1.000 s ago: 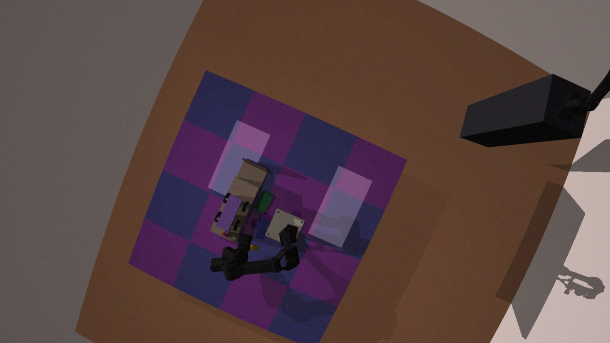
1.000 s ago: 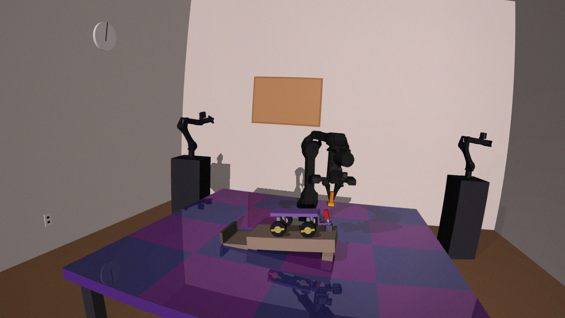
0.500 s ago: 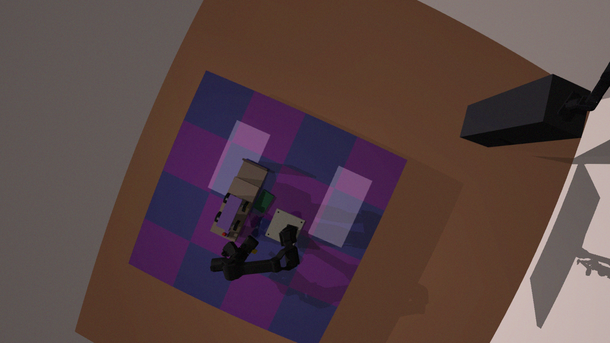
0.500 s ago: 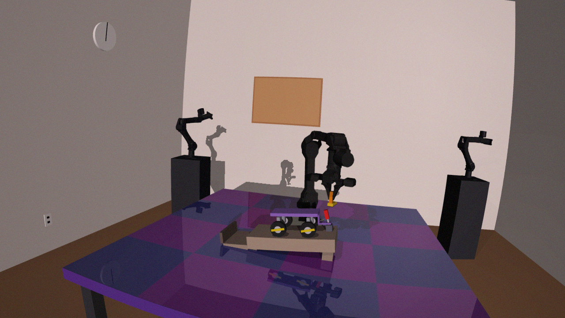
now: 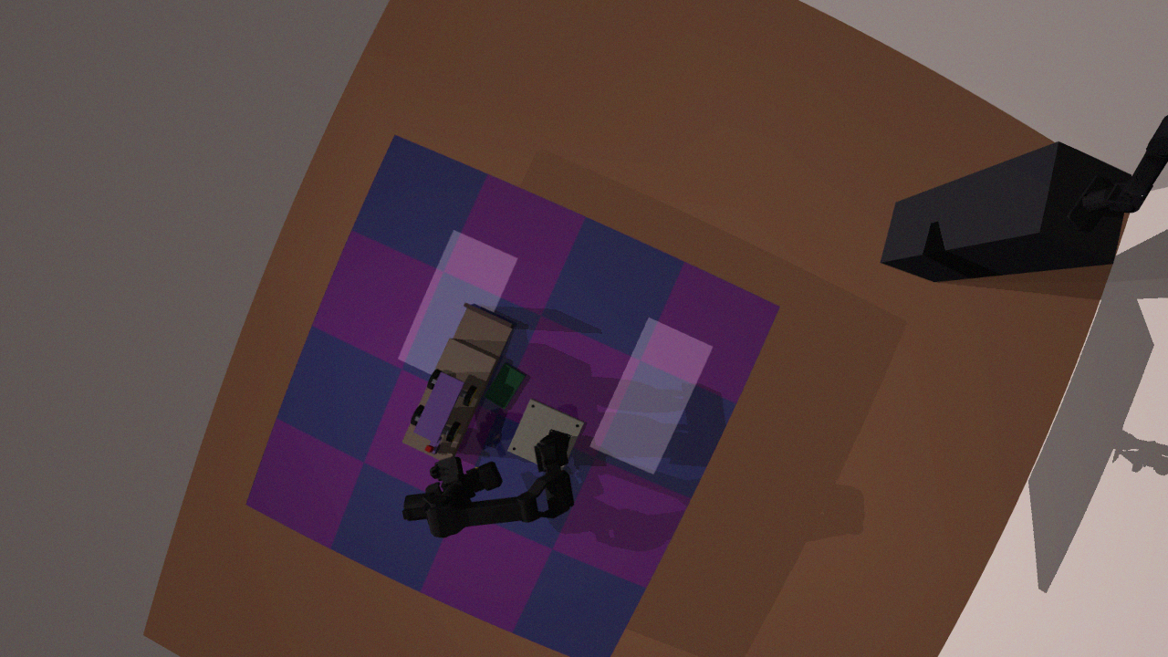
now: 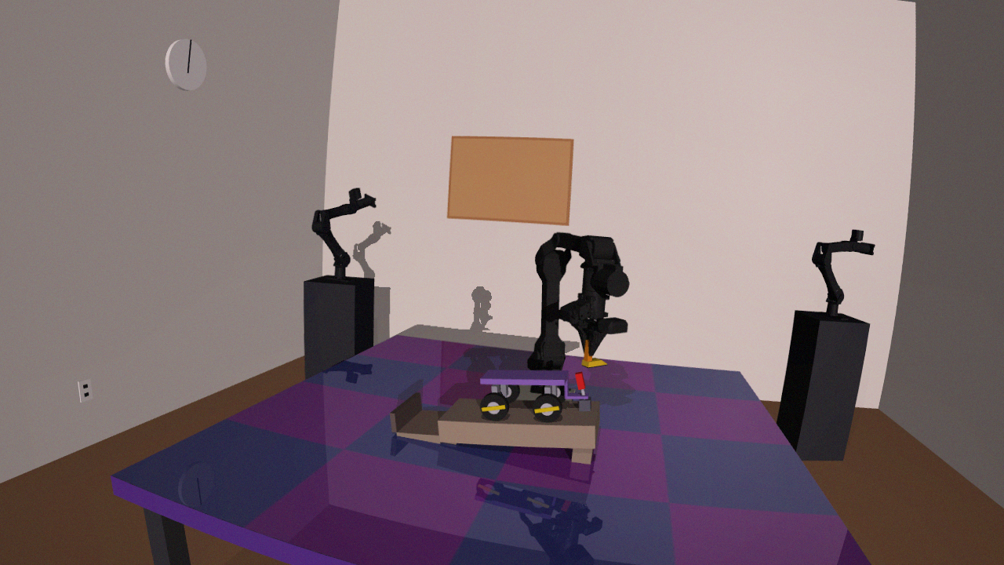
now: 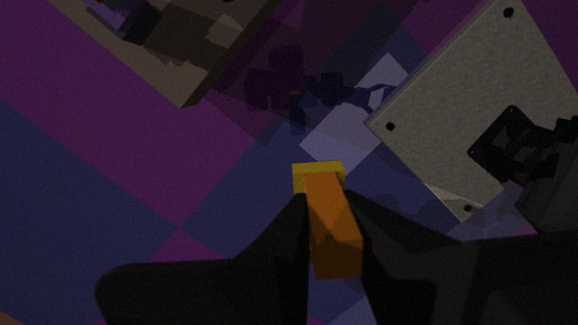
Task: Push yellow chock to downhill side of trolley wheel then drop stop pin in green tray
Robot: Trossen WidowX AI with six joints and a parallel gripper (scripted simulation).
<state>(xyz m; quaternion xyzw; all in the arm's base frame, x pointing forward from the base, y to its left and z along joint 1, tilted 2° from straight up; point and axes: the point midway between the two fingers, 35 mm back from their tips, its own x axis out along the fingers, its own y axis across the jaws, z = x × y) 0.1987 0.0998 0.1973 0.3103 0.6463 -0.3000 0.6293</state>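
The yellow chock is 2 cm to the left of my gripper tip, 1 cm below it and 1 cm behind it. Also, from my gripper tip: trolley: 14 cm to the right, 14 cm ahead, 6 cm below; tan ramp: 14 cm to the right, 14 cm ahead, 13 cm below; red-headed stop pin: 14 cm ahead, 4 cm below, 2 cm to the right.
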